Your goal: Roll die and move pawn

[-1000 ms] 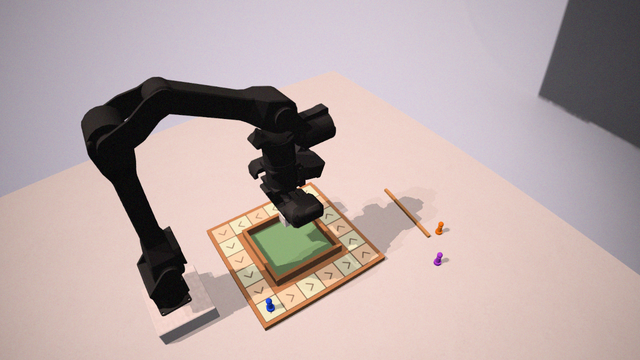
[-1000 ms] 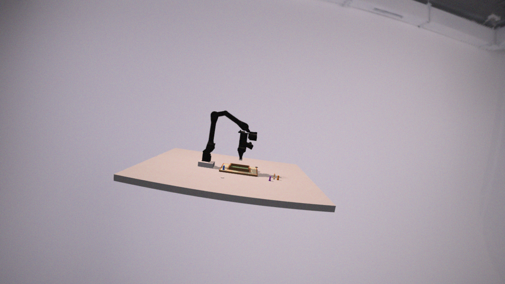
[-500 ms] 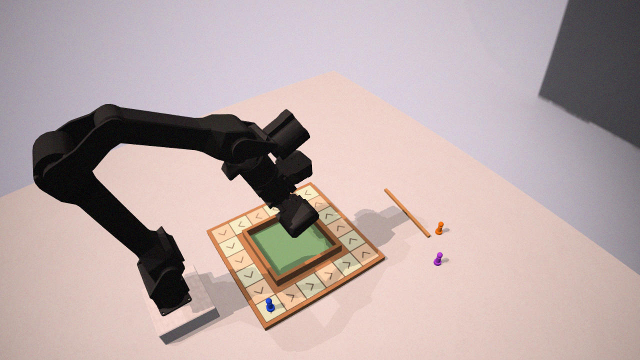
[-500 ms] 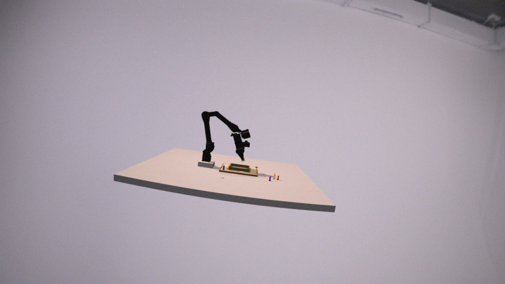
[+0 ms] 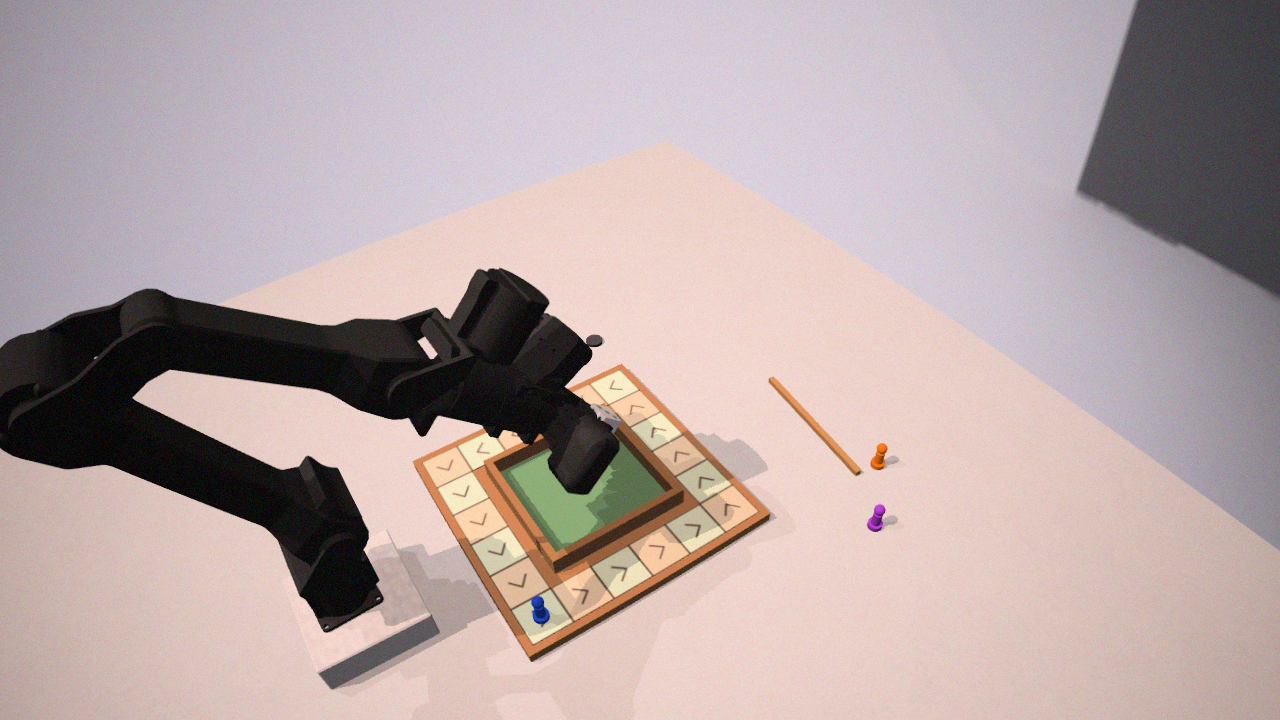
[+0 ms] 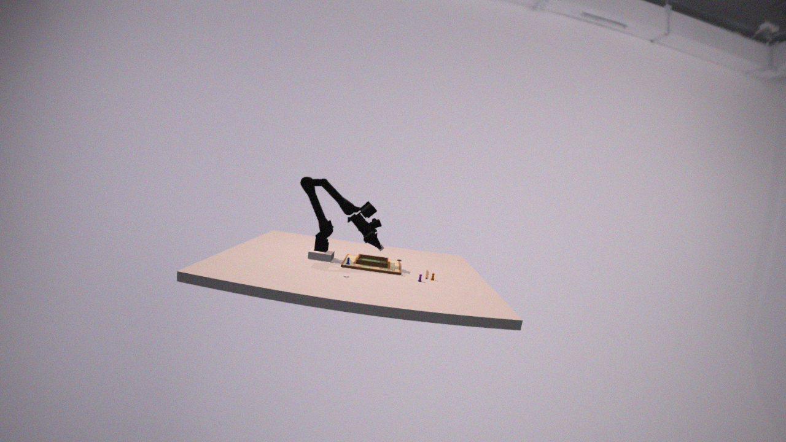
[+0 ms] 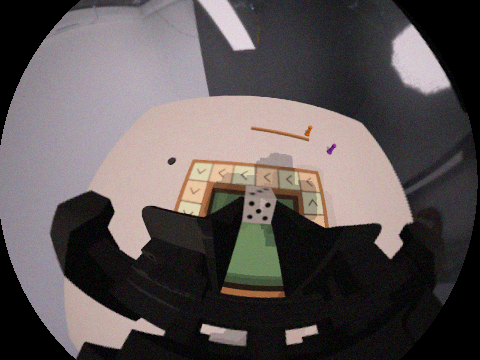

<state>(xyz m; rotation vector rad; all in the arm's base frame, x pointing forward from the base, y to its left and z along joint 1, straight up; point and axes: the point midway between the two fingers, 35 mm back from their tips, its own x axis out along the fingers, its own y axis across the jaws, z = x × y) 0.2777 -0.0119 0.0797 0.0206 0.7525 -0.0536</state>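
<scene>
My gripper tip is now 150 mm past the blue pawn, 110 mm to the left of it and 60 mm above it. Also, from my gripper tip: white die: right at my gripper tip; thin wooden stick: 240 mm ahead, 90 mm to the right, 90 mm below; small black disc: 200 mm to the left, 120 mm ahead, 90 mm below.
</scene>
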